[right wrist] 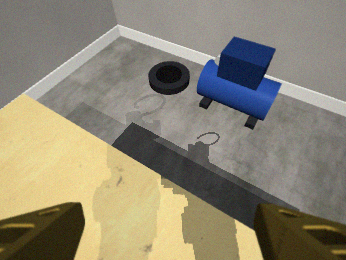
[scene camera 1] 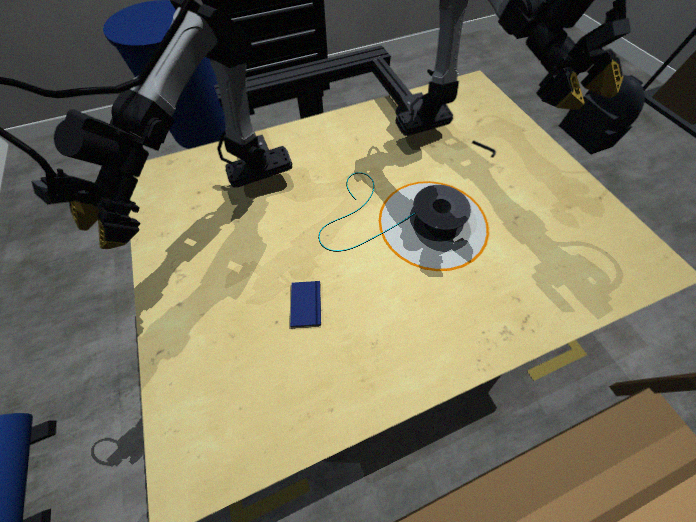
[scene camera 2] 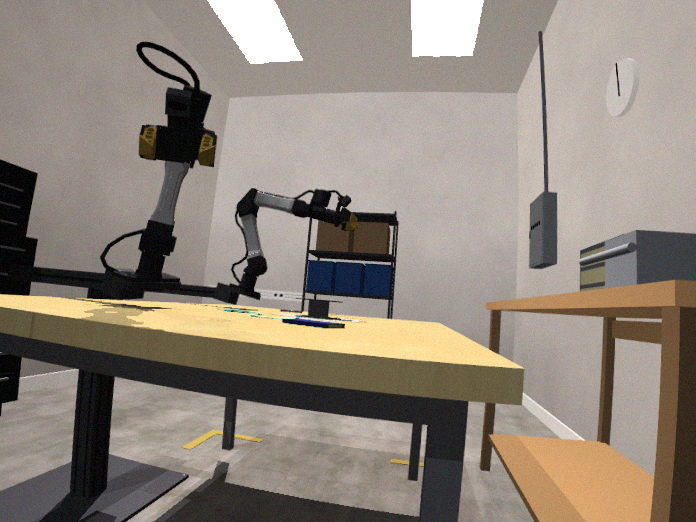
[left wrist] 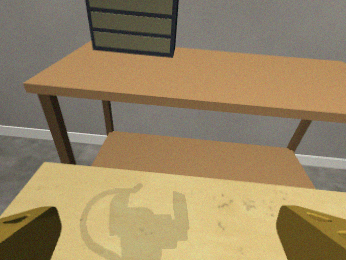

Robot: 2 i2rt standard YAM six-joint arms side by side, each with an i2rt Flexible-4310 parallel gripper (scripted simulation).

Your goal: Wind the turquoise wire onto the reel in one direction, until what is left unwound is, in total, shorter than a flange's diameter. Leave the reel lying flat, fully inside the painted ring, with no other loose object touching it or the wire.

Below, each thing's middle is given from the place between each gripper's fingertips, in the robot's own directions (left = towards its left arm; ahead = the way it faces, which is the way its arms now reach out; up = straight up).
Now: left hand point(scene camera 1: 598, 101) 8 cm past the dark grey reel point(scene camera 1: 442, 207), 20 cm to the left of it and 37 cm above it. From my left hand the other things lie so: blue notebook point(scene camera 1: 305, 296) (4 cm ahead, 67 cm to the right, 39 cm below).
Right now my right hand point(scene camera 1: 93, 239) is 340 mm to the right of the blue notebook, 280 mm above it and 180 mm short of it. From my right hand the other things lie so: dark grey reel: 810 mm to the left, 260 mm below, 60 mm ahead.
